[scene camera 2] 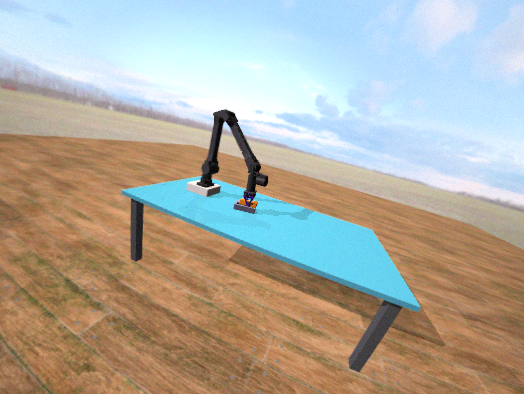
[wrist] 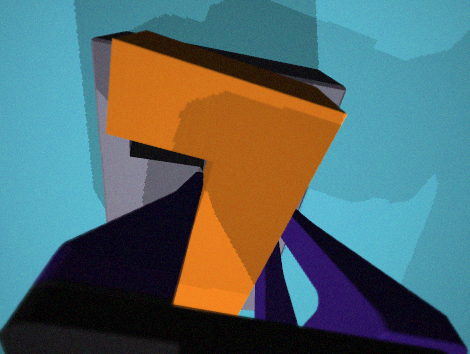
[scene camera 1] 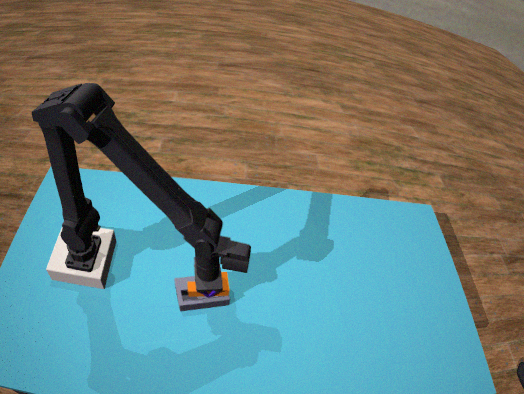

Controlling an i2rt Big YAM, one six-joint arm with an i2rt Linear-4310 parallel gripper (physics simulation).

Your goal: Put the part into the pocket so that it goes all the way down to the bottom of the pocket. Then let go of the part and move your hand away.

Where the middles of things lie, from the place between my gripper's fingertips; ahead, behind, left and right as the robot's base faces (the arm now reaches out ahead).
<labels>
My hand is 20 mm past the grey pocket block [scene camera 1: 186, 303], 10 mm to the right of it and 20 mm above it. The rest, counted from my hand: orange L-shaped block [wrist: 264, 135]: 10 mm to the left, 20 mm above.
</labels>
